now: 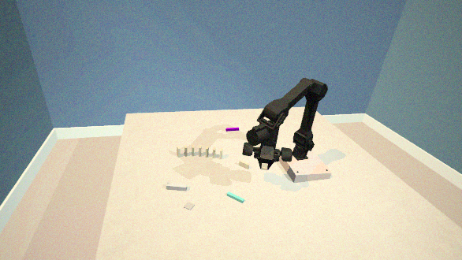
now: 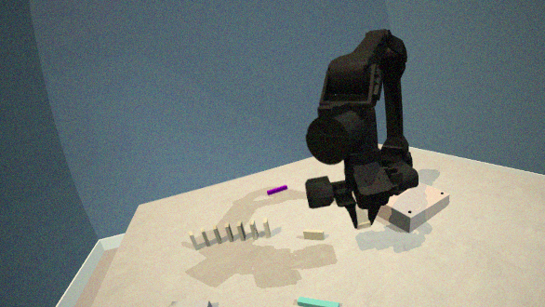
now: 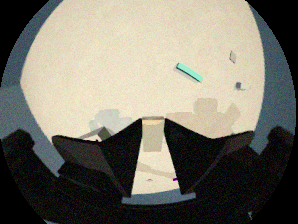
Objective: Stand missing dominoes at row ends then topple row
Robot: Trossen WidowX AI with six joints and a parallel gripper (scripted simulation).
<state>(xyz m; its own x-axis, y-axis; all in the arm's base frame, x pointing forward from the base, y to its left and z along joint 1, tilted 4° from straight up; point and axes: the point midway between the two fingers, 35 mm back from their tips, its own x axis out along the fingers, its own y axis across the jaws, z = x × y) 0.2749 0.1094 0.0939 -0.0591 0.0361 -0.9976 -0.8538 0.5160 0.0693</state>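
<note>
The teal bar lies 120 mm ahead of my gripper tip, 110 mm below it and 10 mm to the left of it. Also, from my gripper tip: purple bar: 510 mm to the right, 110 mm below, 90 mm behind; then grey block: 330 mm ahead, 120 mm to the right, 100 mm below.
</note>
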